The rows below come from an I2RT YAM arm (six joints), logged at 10 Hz.
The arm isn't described. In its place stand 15 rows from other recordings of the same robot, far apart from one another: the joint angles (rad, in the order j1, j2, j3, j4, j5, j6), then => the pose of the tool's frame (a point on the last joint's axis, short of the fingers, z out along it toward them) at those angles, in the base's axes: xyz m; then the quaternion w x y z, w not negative.
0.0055, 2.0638, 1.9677, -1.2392, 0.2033, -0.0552 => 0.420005, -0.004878, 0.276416, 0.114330, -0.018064, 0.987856, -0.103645
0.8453, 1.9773, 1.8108, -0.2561, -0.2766, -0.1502 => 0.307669, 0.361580, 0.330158, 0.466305, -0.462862, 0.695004, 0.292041
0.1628, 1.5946, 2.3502, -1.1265, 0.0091, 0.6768 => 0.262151, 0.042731, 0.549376, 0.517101, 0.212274, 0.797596, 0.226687
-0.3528, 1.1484, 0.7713, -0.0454, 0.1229, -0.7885 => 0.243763, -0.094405, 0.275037, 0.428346, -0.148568, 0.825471, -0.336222
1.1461, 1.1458, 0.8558, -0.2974, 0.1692, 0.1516 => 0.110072, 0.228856, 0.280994, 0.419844, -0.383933, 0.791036, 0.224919
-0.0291, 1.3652, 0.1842, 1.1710, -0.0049, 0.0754 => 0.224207, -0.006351, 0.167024, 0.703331, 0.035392, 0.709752, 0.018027
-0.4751, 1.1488, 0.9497, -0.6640, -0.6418, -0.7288 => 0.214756, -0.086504, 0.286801, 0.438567, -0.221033, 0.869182, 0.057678
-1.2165, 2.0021, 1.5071, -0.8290, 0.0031, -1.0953 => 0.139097, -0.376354, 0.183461, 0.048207, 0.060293, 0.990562, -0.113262
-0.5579, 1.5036, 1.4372, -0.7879, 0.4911, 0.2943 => 0.262530, -0.183616, 0.341040, 0.307248, 0.453085, 0.791964, -0.270380
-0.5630, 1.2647, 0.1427, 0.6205, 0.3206, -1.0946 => 0.159185, -0.113734, 0.118709, 0.238675, -0.144652, 0.840951, -0.463585
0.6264, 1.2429, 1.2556, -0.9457, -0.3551, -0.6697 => 0.189715, 0.152560, 0.340273, 0.312150, -0.608335, 0.711739, 0.160994
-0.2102, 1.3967, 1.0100, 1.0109, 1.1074, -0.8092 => 0.283587, -0.093066, 0.389231, 0.543900, 0.332805, 0.508547, -0.578614
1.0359, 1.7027, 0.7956, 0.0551, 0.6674, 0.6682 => 0.182103, 0.264116, 0.142443, 0.449574, -0.048437, 0.890625, 0.048219
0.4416, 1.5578, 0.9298, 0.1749, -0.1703, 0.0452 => 0.312175, 0.154251, 0.234335, 0.495339, -0.210554, 0.819377, 0.197303
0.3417, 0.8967, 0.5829, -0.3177, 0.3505, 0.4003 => 0.186394, 0.053318, 0.237777, 0.471689, 0.104598, 0.875380, 0.016667
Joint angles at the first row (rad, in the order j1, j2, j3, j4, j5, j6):
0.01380 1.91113 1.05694 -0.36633 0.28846 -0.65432
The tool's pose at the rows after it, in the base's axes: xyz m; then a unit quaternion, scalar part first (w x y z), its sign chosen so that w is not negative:
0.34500, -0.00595, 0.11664, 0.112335, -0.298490, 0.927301, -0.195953
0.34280, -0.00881, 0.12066, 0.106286, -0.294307, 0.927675, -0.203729
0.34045, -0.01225, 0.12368, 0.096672, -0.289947, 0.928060, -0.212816
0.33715, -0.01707, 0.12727, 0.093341, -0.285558, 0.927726, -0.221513
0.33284, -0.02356, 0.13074, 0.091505, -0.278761, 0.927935, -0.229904
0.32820, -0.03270, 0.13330, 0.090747, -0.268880, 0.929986, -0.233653
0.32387, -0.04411, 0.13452, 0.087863, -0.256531, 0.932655, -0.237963
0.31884, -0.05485, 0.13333, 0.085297, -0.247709, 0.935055, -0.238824
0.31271, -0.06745, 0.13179, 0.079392, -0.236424, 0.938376, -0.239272
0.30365, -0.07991, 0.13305, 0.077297, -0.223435, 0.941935, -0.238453
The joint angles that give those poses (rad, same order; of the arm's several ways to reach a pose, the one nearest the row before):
0.01380 1.88970 1.03270 -0.37029 0.30554 -0.66244
0.00730 1.87545 1.03232 -0.38923 0.32334 -0.66283
-0.00056 1.86479 1.03275 -0.41083 0.34562 -0.66393
-0.01328 1.84632 1.02337 -0.41635 0.36151 -0.67161
-0.03160 1.82416 1.00835 -0.41569 0.37476 -0.68020
-0.05962 1.80350 0.99205 -0.41163 0.37638 -0.68939
-0.09507 1.78911 0.97808 -0.40522 0.37884 -0.70057
-0.13020 1.77877 0.95874 -0.39076 0.37350 -0.71687
-0.17232 1.76966 0.94021 -0.38109 0.36877 -0.73384
-0.21759 1.74448 0.91461 -0.37429 0.35806 -0.75047

